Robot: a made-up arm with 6 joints. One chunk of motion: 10 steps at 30 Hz.
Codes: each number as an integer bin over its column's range. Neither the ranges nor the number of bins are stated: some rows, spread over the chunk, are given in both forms.
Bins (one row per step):
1: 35 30 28 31 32 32
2: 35 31 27 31 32 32
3: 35 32 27 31 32 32
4: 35 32 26 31 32 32
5: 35 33 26 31 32 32
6: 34 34 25 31 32 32
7: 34 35 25 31 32 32
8: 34 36 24 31 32 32
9: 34 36 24 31 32 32
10: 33 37 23 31 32 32
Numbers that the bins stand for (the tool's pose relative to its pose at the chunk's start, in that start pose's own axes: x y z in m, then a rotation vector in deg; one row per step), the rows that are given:
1: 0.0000 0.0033 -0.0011 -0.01 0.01 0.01
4: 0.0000 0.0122 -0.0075 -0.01 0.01 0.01
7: -0.0029 0.0256 -0.0106 -0.01 0.01 0.01
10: -0.0057 0.0344 -0.0170 -0.01 0.01 0.01
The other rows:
2: 0.0000 0.0078 -0.0043 -0.01 0.01 0.01
3: 0.0000 0.0122 -0.0043 -0.01 0.01 0.01
5: 0.0000 0.0167 -0.0075 -0.01 0.01 0.01
6: -0.0029 0.0211 -0.0106 -0.01 0.01 0.01
8: -0.0029 0.0300 -0.0138 -0.01 0.01 0.01
9: -0.0029 0.0300 -0.0138 -0.01 0.01 0.01

